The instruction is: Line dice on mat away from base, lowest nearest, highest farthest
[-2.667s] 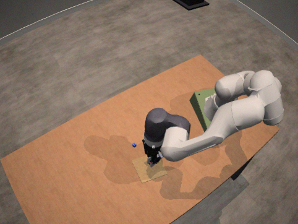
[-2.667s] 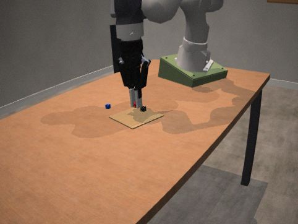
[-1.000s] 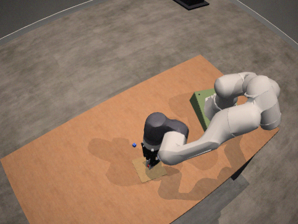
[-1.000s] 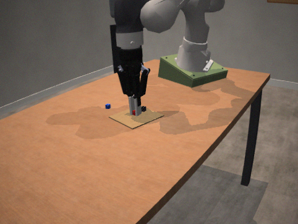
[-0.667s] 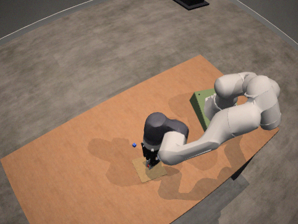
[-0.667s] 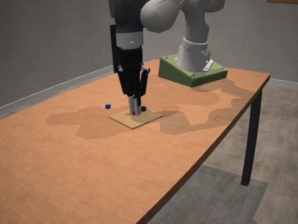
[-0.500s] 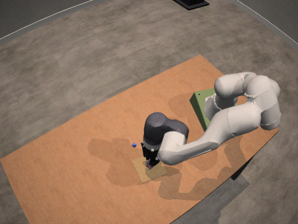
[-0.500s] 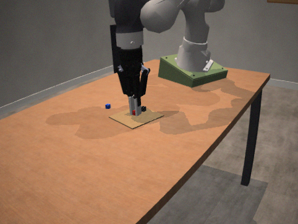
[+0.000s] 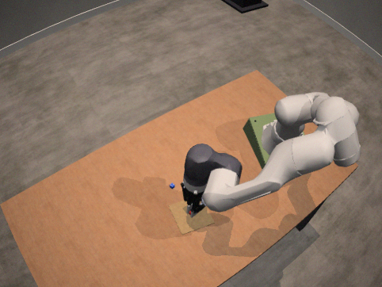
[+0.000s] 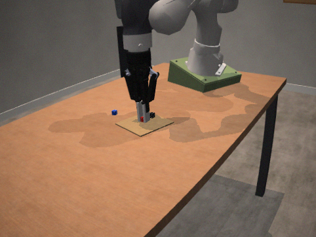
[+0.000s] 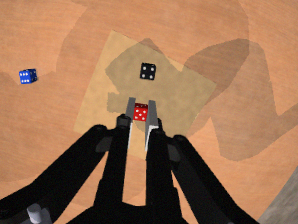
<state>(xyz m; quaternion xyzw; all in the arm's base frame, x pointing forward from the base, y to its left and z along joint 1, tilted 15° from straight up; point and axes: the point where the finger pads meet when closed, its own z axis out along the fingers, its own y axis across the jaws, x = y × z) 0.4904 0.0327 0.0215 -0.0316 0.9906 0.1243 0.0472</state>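
Now: hand 30 mm above the red die. Also, from my hand: blue die 150 mm to the right, 30 mm below, 10 mm behind; tan mat 40 mm below; black die 50 mm behind, 30 mm below.
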